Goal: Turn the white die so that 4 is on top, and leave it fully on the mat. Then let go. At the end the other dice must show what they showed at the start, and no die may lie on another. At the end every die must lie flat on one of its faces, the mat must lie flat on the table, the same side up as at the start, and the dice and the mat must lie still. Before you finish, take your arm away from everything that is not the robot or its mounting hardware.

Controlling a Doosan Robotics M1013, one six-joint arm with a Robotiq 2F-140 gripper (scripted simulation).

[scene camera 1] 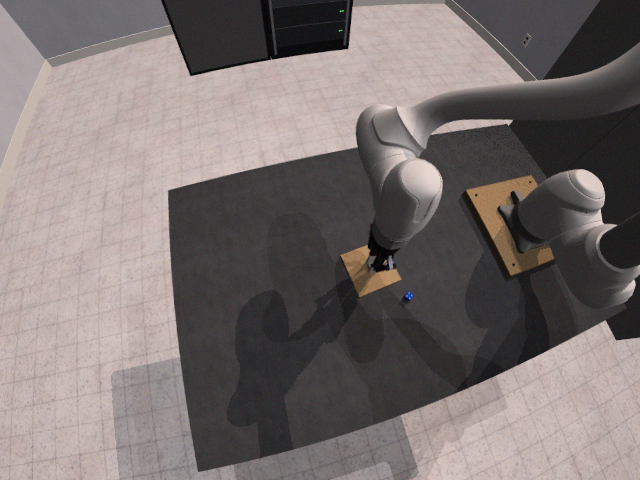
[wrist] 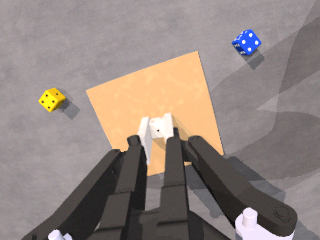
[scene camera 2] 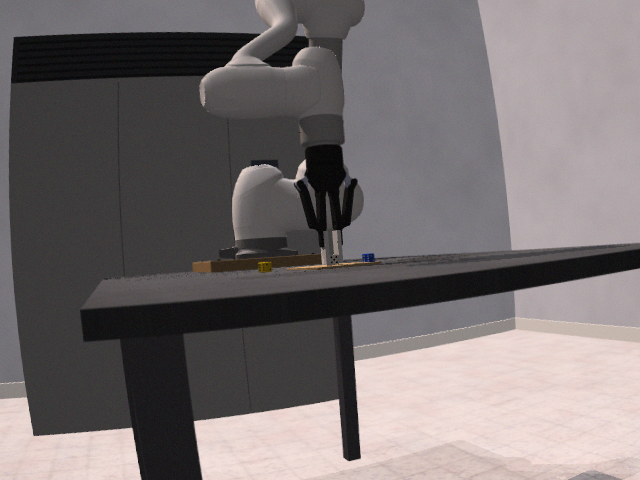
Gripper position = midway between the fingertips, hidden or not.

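Note:
The gripper (scene camera 2: 332,263) (wrist: 158,125) is visible, together with a tan mat (scene camera 1: 354,261) (wrist: 178,86).

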